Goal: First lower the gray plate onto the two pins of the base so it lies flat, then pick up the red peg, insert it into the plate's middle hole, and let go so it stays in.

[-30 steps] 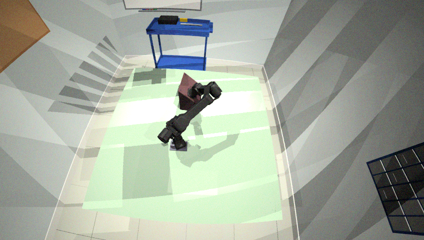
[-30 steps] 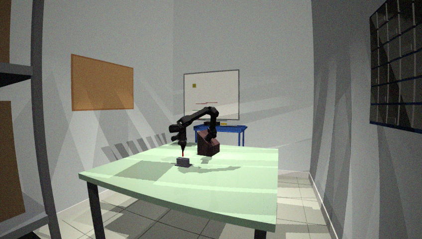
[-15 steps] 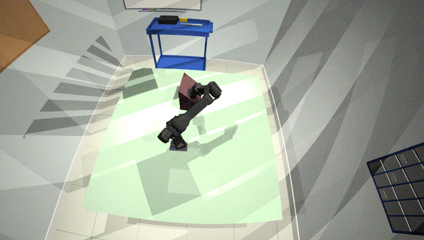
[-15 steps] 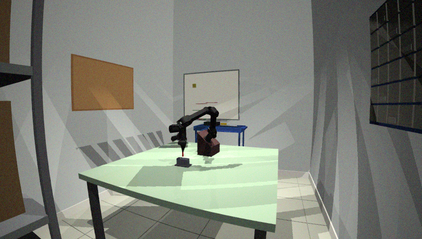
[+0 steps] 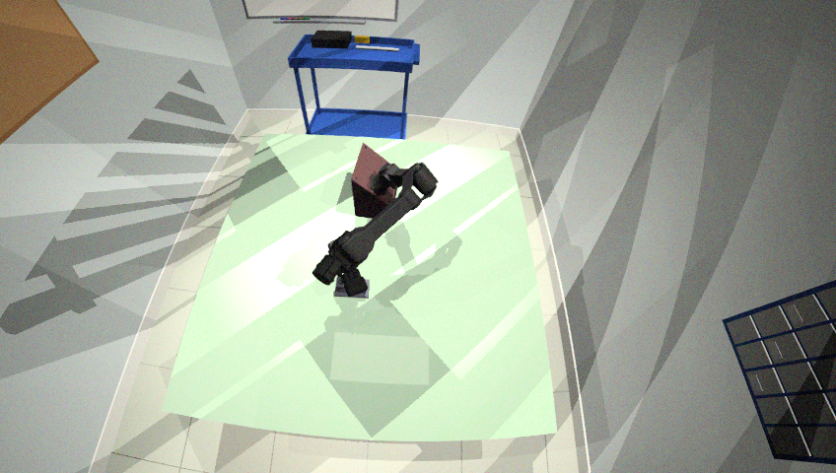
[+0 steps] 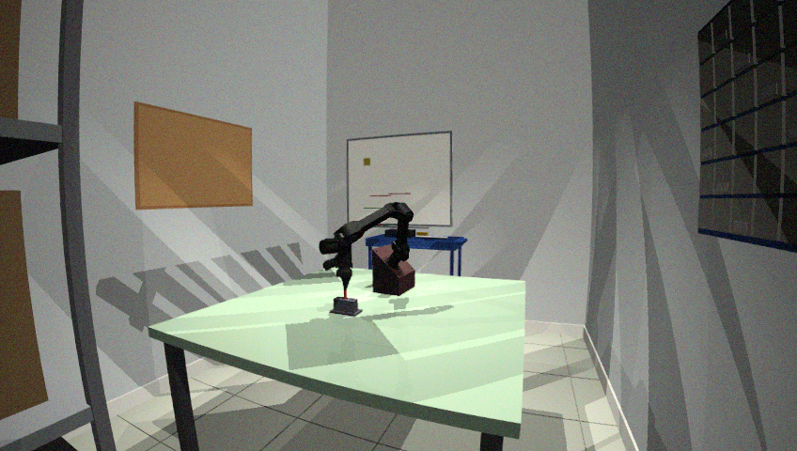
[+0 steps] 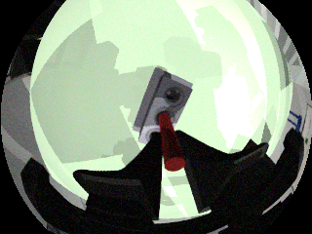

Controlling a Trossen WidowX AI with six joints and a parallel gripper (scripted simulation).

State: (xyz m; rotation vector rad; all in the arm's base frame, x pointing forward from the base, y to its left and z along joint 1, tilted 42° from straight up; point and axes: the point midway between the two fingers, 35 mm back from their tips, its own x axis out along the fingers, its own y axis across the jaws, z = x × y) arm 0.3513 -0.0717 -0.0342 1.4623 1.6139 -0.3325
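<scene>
The red peg lies right at my gripper tip. Round my gripper tip: base (90 mm below); gray plate (50 mm below).
</scene>
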